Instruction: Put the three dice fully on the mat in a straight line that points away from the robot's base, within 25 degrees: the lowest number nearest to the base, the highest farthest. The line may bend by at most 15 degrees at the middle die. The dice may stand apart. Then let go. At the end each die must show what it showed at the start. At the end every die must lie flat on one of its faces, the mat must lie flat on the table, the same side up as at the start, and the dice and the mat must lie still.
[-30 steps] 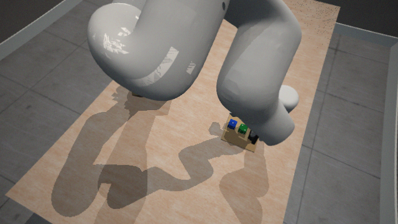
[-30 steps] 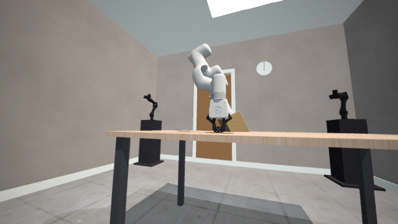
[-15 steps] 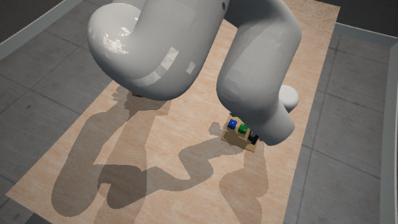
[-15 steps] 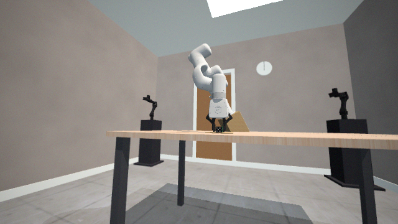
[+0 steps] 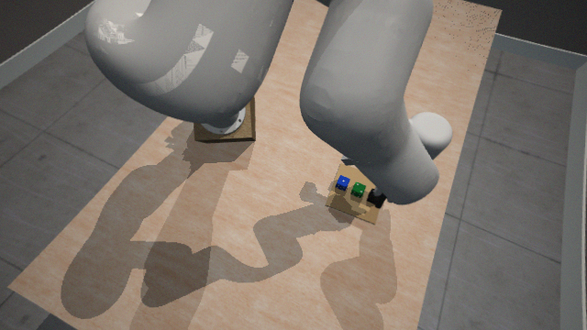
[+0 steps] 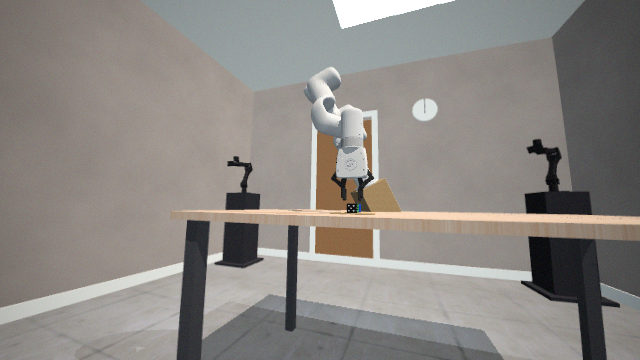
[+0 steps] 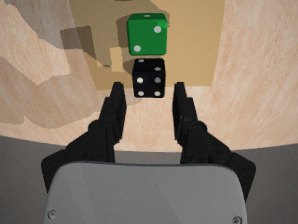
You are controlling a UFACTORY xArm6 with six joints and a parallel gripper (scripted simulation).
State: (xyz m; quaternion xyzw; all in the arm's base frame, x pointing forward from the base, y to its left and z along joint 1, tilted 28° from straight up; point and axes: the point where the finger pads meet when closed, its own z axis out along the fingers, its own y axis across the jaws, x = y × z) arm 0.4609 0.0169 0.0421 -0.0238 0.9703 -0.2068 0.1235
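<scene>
The black die is 40 mm below my hand. From my hand the other things lie so: tan mat 50 mm behind, 60 mm below; then green die 50 mm behind, 40 mm below; then blue die 90 mm behind, 40 mm below.
</scene>
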